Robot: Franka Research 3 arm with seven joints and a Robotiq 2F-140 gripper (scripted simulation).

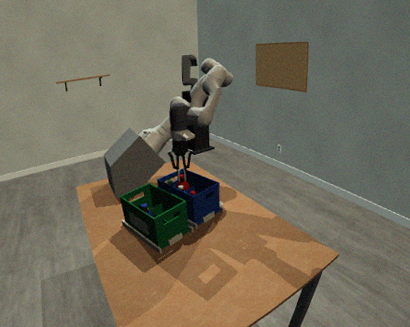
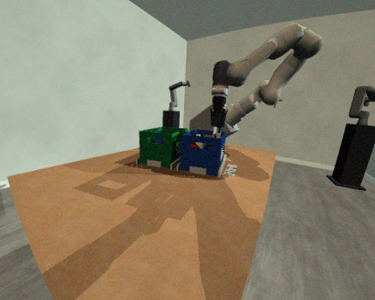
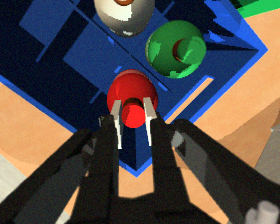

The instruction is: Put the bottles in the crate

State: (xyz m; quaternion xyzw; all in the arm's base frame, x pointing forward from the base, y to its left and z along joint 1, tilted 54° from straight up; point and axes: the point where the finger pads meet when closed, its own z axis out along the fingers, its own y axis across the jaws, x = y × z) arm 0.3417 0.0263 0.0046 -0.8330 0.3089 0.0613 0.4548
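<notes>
My hand is 1 cm short of the green bottle, 9 cm to the left of it and 8 cm above it. Round my hand: white bottle (10 cm ahead, 7 cm to the right, 8 cm below); then blue crate (9 cm ahead, 3 cm to the right, 9 cm below); then pick list (9 cm ahead, 12 cm to the left, 17 cm below).
</notes>
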